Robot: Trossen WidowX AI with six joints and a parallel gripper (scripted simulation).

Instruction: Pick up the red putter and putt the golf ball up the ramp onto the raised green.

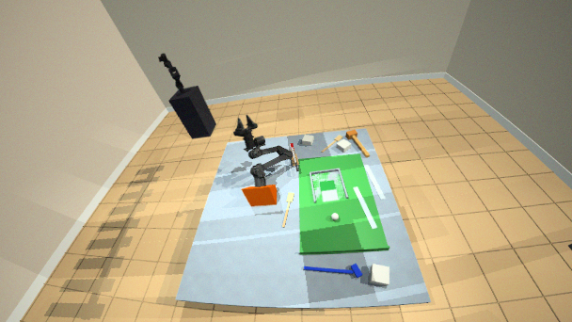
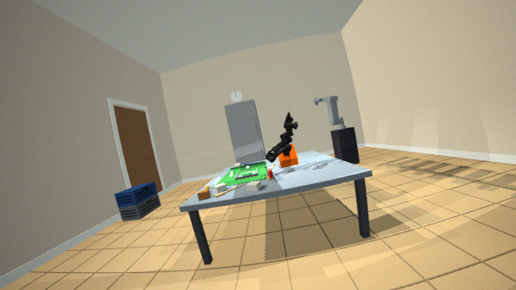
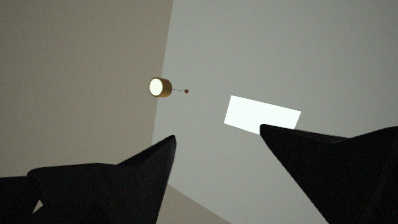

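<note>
Now: gripper tip 440 mm above the red putter, 260 mm short of it and 50 mm to the right of it. From my gripper tip the other things lie so: blue putter (750 mm to the right, 480 mm below, 460 mm ahead); green mat (530 mm ahead, 500 mm below, 300 mm to the right).
</note>
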